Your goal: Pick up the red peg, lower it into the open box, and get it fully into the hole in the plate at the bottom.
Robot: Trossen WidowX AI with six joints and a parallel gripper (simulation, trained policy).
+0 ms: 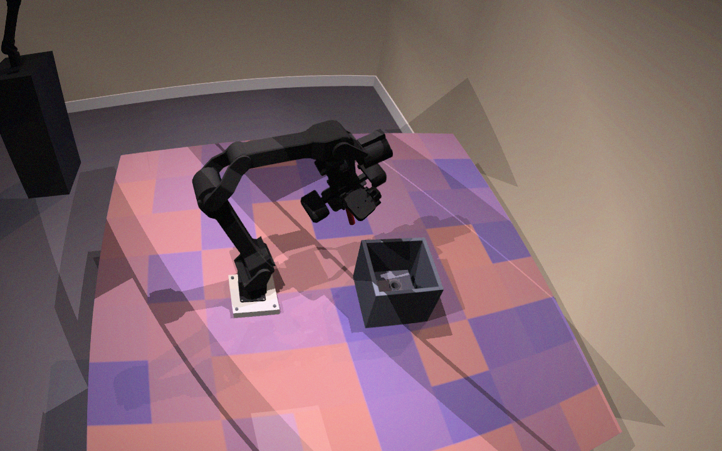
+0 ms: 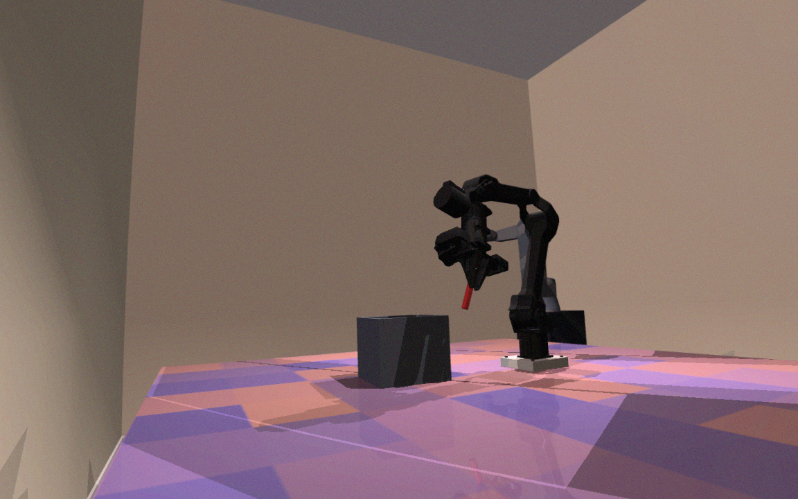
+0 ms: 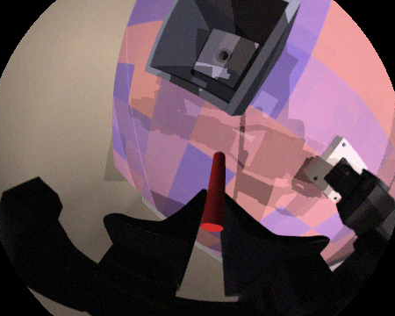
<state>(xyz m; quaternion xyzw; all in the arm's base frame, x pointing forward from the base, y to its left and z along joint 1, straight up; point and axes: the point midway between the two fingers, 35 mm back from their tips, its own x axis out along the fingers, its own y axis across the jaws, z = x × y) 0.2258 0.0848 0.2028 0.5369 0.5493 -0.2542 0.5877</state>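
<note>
Right now the plate is 150 mm below my gripper tip, 140 mm to the right of it and 110 mm ahead of it. Also, from my gripper tip: red peg 10 mm to the right.
</note>
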